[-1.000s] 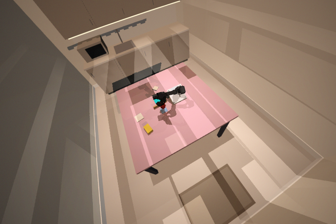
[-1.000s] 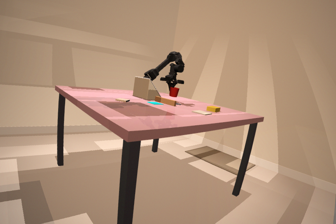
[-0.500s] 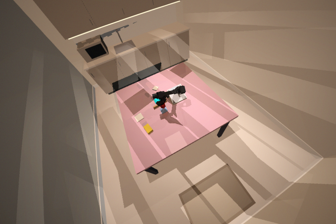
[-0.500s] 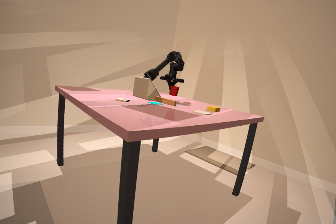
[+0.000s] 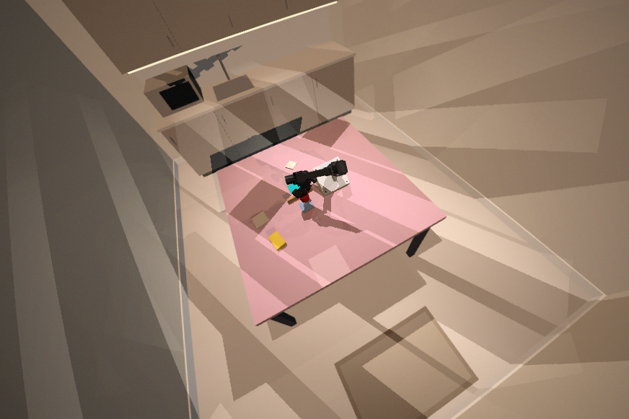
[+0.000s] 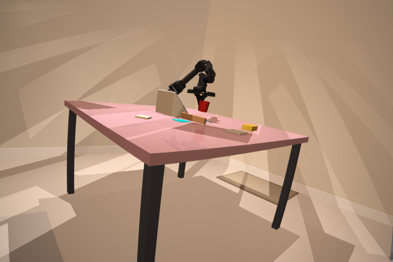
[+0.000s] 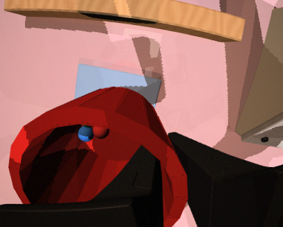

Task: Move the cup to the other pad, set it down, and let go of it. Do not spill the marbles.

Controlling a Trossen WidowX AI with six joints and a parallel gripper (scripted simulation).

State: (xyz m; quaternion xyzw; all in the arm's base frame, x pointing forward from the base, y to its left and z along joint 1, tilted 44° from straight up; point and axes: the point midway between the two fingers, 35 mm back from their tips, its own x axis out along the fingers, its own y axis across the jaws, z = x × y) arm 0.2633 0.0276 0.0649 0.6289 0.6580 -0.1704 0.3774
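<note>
Now: the green marble 5 cm ahead of my gripper tip and 2 cm below it. From my gripper tip the other things lie so: pale blue-grey pad: 11 cm below, 4 cm ahead, 2 cm to the left; wooden bar: 9 cm below, 8 cm to the right, 3 cm ahead; cyan pad: 18 cm to the right, 11 cm below, 3 cm ahead.
</note>
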